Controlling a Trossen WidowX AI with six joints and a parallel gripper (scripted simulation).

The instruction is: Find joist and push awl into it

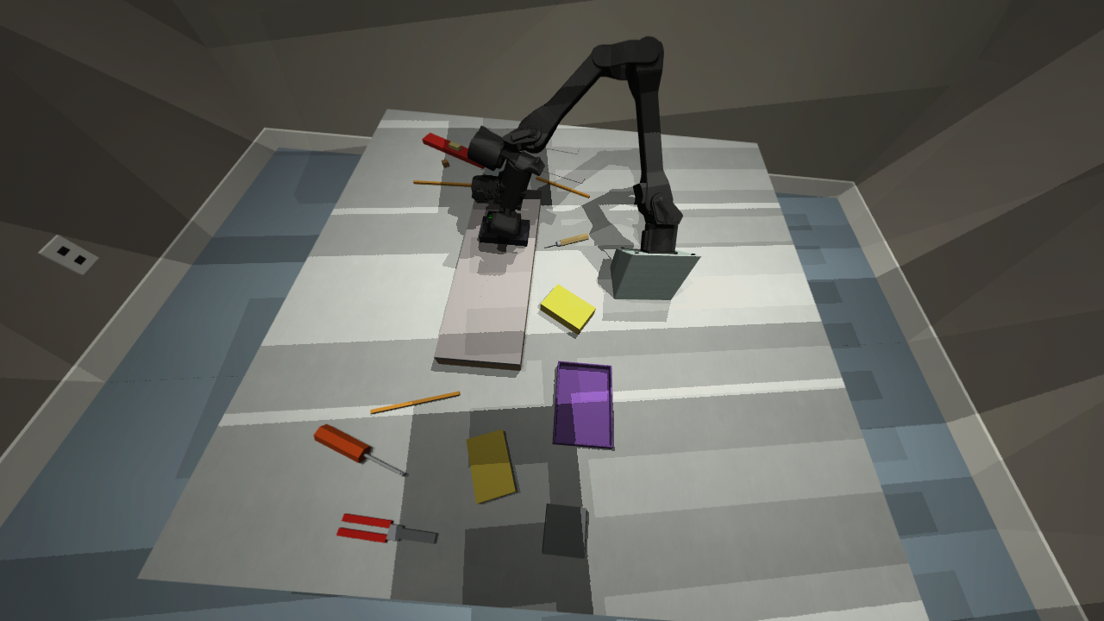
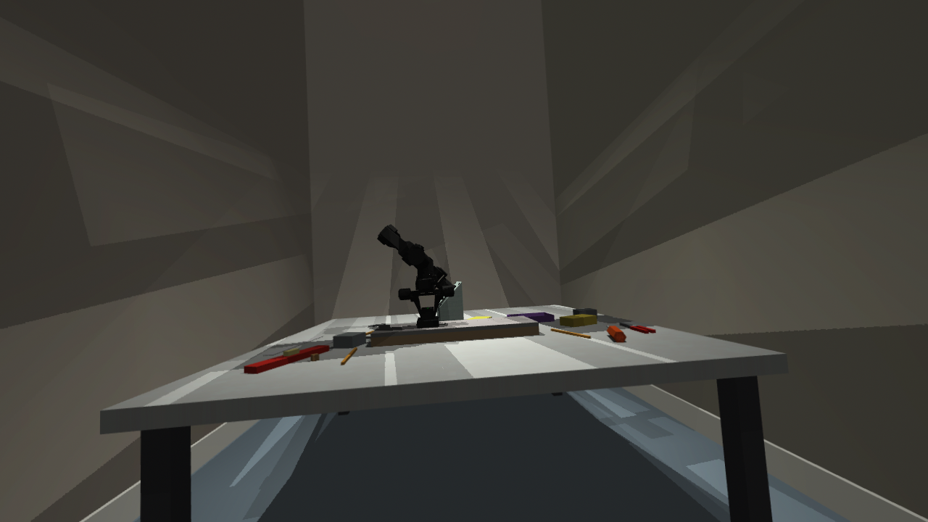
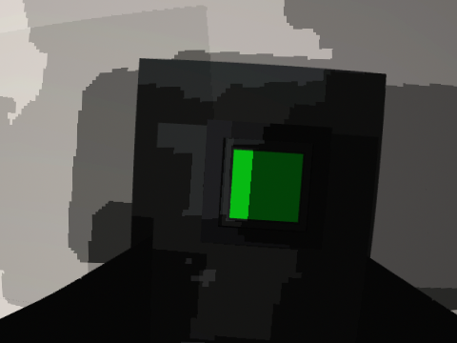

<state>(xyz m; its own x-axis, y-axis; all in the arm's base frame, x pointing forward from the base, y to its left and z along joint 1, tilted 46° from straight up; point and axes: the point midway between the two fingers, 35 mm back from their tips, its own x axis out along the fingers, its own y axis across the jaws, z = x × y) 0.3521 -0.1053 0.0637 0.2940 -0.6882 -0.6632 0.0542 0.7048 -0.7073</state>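
Now: the purple tray 420 mm to the left of my gripper tip, 200 mm behind it and 50 mm below it. Also, from my gripper tip: awl 160 mm behind, 60 mm below, 10 mm to the right; then stud finder 20 mm above, 10 mm ahead; then red level 370 mm to the right, 180 mm ahead, 50 mm below.
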